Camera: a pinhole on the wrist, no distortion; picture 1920 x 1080 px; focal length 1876.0 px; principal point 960.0 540.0 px. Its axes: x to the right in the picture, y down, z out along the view. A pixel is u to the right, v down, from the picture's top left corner.
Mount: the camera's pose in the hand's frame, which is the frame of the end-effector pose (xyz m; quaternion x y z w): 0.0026 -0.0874 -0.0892 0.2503 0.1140 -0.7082 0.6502
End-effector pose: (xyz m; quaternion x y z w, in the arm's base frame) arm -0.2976 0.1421 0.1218 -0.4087 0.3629 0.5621 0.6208
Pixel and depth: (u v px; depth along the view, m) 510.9 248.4 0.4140
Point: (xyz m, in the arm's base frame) -0.1212 0.3540 0.3926
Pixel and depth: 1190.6 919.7 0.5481
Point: 0.1232 0.4558 0.3129
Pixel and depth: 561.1 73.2 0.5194
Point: -0.0978 0.3962 0.5071
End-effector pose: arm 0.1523 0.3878 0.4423 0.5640 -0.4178 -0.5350 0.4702
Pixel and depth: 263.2 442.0 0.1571
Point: 0.0740 0.4405 0.3411
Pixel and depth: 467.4 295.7 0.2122
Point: 0.0287 0.4722 0.3221
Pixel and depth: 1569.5 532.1 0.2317
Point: 0.0709 0.4845 0.1943
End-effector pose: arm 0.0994 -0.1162 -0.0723 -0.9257 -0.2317 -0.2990 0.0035
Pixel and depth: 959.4 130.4 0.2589
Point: 0.0018 0.0401 -0.2580
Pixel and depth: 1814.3 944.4 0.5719
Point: -0.0063 0.4658 -0.3882
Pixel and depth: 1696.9 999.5 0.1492
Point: 0.0184 0.0806 -0.1090
